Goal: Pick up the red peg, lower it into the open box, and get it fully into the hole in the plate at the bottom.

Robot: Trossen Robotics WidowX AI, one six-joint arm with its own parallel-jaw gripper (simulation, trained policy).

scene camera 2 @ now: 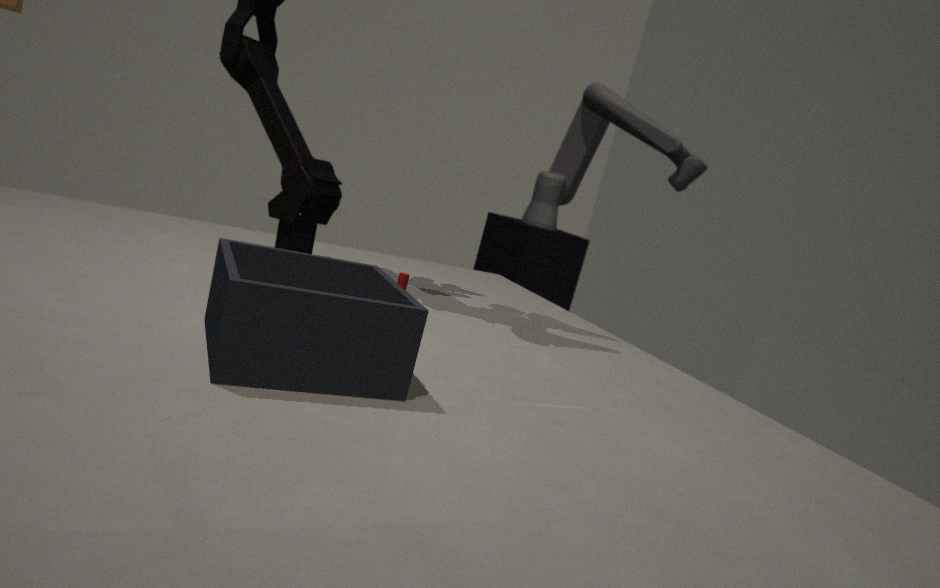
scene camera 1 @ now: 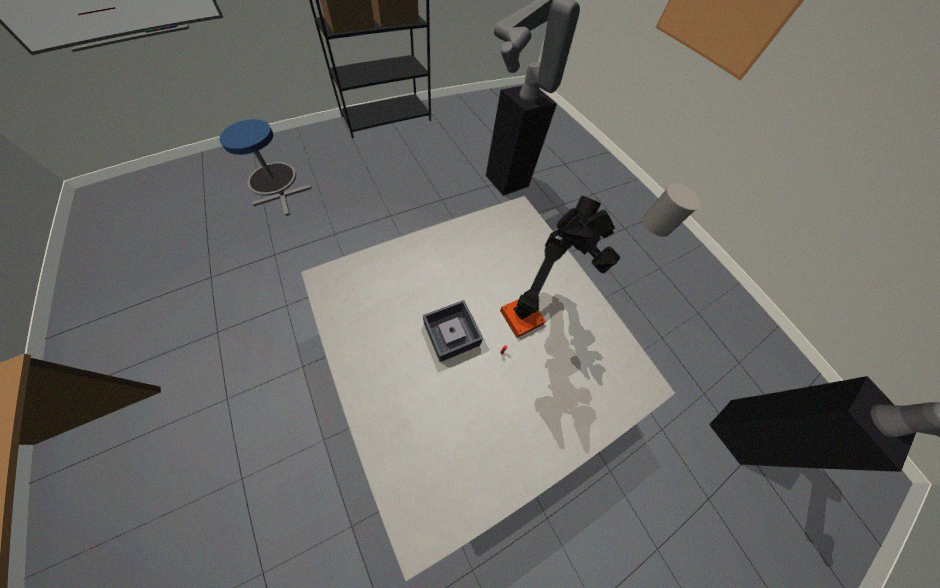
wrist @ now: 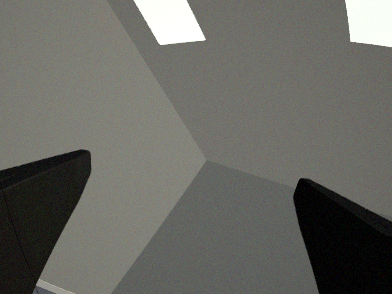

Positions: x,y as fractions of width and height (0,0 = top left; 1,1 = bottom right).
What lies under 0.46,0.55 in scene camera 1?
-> A dark box.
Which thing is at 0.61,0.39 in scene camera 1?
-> The gripper.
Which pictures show the dark box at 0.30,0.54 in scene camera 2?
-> Scene camera 2 and scene camera 1 only.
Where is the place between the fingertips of the gripper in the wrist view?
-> At 0.50,0.60
